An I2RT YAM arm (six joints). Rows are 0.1 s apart.
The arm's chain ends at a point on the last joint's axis. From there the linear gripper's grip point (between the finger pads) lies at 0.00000 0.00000 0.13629 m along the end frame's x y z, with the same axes.
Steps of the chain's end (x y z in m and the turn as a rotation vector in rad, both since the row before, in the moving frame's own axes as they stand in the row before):
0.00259, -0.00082, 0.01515, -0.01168, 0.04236, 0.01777
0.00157, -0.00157, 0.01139, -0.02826, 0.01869, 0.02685
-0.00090, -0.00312, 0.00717, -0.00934, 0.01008, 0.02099
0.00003, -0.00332, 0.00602, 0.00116, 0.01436, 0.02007
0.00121, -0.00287, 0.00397, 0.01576, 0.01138, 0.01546
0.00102, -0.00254, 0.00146, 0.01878, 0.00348, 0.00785
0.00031, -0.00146, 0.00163, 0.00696, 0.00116, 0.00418
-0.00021, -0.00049, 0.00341, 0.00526, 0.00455, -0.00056
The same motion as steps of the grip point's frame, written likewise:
0.00835, 0.00082, 0.01502, -0.01168, 0.04236, 0.01777
0.00406, 0.00231, 0.01131, -0.02826, 0.01869, 0.02685
0.00046, -0.00183, 0.00716, -0.00934, 0.01008, 0.02099
0.00199, -0.00346, 0.00601, 0.00116, 0.01436, 0.02007
0.00278, -0.00501, 0.00394, 0.01576, 0.01138, 0.01546
0.00150, -0.00510, 0.00144, 0.01878, 0.00348, 0.00785
0.00047, -0.00241, 0.00163, 0.00696, 0.00116, 0.00418
0.00041, -0.00121, 0.00341, 0.00526, 0.00455, -0.00056

